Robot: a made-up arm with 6 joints. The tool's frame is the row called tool.
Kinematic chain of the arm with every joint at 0, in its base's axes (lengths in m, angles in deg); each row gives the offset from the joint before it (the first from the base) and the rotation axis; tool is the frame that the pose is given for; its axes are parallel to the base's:
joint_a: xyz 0 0 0.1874 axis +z
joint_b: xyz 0 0.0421 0 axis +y
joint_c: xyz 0 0 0.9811 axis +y
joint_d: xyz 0 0 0.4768 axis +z
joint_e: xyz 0 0 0 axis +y
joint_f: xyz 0 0 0.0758 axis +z
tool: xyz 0 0 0
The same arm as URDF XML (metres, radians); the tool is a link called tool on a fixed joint. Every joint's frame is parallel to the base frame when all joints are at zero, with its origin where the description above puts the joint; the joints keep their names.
<robot name="arm">
<joint name="tool_joint" type="fixed"><parent link="link6"/><child link="tool"/><origin xyz="0.0000 0.0000 0.0000"/></joint>
<joint name="joint_f" type="continuous"><parent link="link5"/><child link="link6"/><origin xyz="0.0000 0.0000 0.0758"/><axis xyz="0 0 1"/></joint>
<joint name="joint_e" type="continuous"><parent link="link4"/><child link="link5"/><origin xyz="0.0000 0.0000 0.0000"/><axis xyz="0 1 0"/></joint>
<joint name="joint_d" type="continuous"><parent link="link3"/><child link="link4"/><origin xyz="0.0000 0.0000 0.4768"/><axis xyz="0 0 1"/></joint>
<joint name="joint_c" type="continuous"><parent link="link2"/><child link="link3"/><origin xyz="0.0000 0.0000 0.9811"/><axis xyz="0 1 0"/></joint>
<joint name="joint_b" type="continuous"><parent link="link1"/><child link="link2"/><origin xyz="0.0000 0.0421 0.0000"/><axis xyz="0 1 0"/></joint>
<joint name="joint_a" type="continuous"><parent link="base_link"/><child link="link1"/><origin xyz="0.0000 0.0000 0.1874"/><axis xyz="0 0 1"/></joint>
<link name="base_link"/>
<link name="link1"/>
<link name="link2"/>
<link name="link3"/>
<link name="link4"/>
<link name="link5"/>
<link name="link6"/>
<link name="tool"/>
</robot>

